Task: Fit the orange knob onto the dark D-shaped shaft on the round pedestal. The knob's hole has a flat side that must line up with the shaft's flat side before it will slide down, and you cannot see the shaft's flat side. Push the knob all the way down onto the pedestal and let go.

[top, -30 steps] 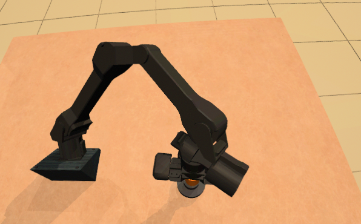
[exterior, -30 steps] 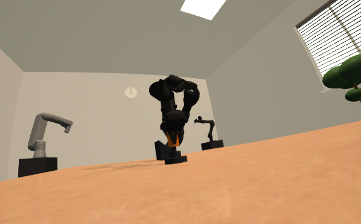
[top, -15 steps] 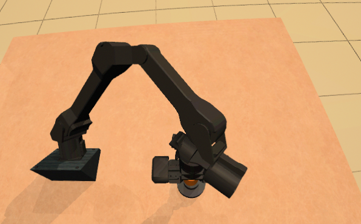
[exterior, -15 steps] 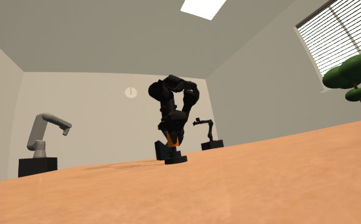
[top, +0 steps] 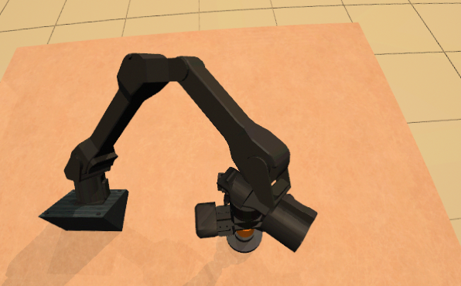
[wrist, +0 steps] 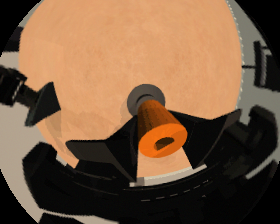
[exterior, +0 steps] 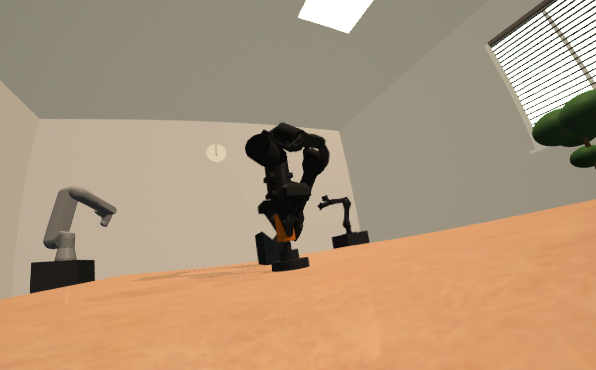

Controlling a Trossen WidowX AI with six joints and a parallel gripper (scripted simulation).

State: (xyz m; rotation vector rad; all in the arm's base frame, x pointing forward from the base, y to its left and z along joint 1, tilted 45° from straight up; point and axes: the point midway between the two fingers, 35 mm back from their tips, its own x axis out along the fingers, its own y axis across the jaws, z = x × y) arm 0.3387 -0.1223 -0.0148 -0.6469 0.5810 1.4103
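The orange knob lies 20 mm above my gripper tip. The rest, counted from my gripper tip: dark round pedestal: 40 mm below.
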